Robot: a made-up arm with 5 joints.
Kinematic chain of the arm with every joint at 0, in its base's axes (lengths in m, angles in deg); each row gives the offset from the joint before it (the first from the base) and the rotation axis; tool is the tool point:
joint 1: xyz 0 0 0.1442 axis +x
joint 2: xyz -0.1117 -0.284 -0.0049 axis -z
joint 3: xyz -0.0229 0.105 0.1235 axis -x
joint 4: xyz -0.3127 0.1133 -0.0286 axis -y
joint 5: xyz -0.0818 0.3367 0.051 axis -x
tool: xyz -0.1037 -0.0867 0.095
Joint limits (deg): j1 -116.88..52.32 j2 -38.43..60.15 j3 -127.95..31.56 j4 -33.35..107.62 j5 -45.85..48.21
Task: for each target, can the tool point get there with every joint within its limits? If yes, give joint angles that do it. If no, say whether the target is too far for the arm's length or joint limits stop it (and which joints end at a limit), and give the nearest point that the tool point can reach.
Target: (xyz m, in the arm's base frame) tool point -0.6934 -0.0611 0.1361
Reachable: yes | joints -67.06 -17.56 -0.01 71.60 -32.74
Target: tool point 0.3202 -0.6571 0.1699
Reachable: no: joint limits stop it (at a limit: joint 1, joint 2, joint 4, joint 5) | nearest point 0.0350 -0.4146 -0.0033 | short by 0.412 m
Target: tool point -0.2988 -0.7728 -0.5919
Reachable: no: joint limits stop it (at a limit: joint 1, joint 2, joint 3) | nearest point -0.2881 -0.7705 -0.2957 | short by 0.296 m
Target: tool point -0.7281 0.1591 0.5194
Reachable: yes | joints -45.01 -17.92 -57.53 30.73 -25.25
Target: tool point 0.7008 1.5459 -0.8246
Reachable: no: too far | nearest point 0.0568 0.5225 -0.1832 | short by 1.369 m
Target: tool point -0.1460 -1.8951 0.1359
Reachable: no: too far | nearest point -0.3345 -0.9281 0.1401 | short by 0.985 m
